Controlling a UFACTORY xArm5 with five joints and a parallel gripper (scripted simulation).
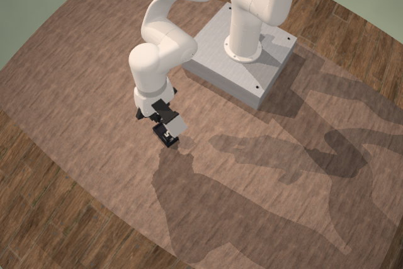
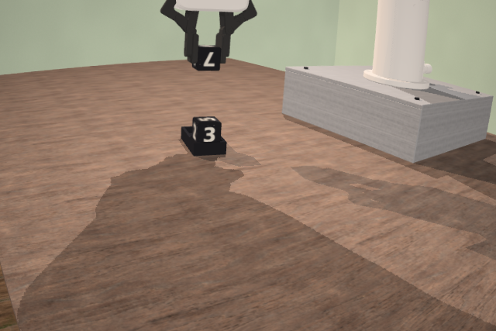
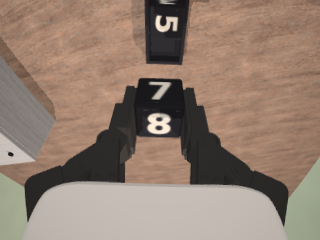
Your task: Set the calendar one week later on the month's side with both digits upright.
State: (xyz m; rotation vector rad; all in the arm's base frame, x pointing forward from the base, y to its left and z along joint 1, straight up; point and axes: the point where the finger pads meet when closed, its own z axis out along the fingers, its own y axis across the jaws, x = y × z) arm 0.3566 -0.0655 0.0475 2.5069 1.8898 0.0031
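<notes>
The cube is 11 cm below my hand, 3 cm to the left of it and 1 cm ahead of it. Round my hand: tray 12 cm below, 2 cm to the left, 1 cm ahead.
</notes>
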